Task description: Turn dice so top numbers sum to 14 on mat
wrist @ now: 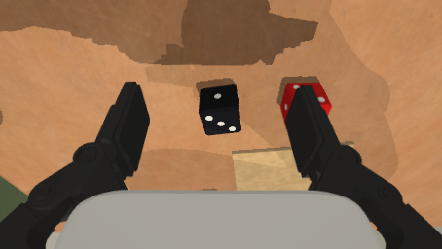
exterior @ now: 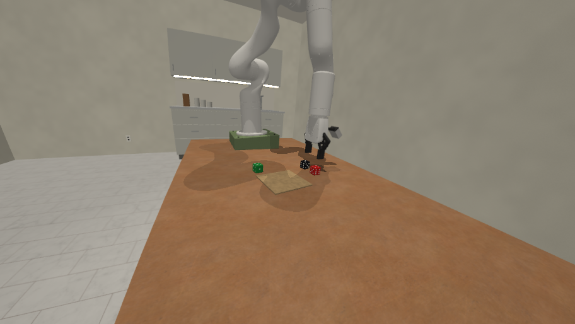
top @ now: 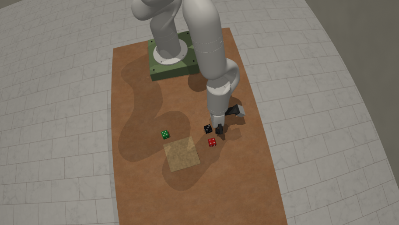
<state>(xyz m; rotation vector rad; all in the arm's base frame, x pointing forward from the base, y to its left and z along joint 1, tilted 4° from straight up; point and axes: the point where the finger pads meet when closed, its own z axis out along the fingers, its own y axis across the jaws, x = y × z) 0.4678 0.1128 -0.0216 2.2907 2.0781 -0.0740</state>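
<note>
The black die lies 40 mm to the right of my hand and 40 mm below it. From my hand the other things lie so: green die: 30 mm behind, 240 mm to the right, 40 mm below; tan square mat: 80 mm ahead, 190 mm to the right, 60 mm below; red die: 70 mm ahead, 40 mm to the right, 40 mm below.
</note>
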